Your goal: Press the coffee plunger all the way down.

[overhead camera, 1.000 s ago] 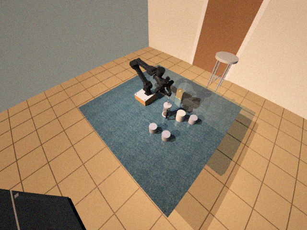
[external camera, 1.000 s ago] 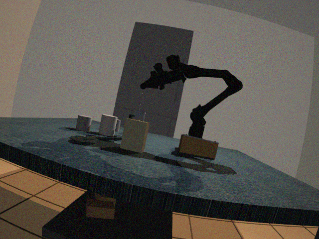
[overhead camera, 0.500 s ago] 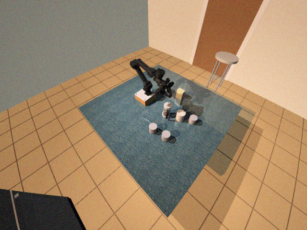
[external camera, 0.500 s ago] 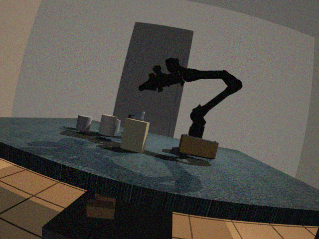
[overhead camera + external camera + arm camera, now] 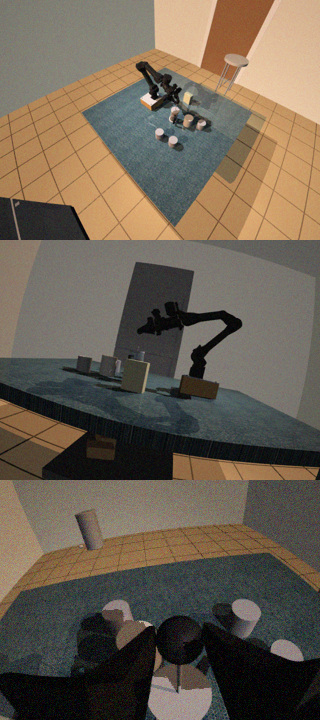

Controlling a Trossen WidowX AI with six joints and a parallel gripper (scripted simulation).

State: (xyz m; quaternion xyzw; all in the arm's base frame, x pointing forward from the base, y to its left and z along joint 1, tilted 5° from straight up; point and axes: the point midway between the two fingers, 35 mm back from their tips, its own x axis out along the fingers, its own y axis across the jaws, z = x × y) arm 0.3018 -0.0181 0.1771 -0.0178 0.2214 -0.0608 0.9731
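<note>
Now: gripper tip 10 mm past the coffee press, 10 mm to the left of it and 130 mm above it.
</note>
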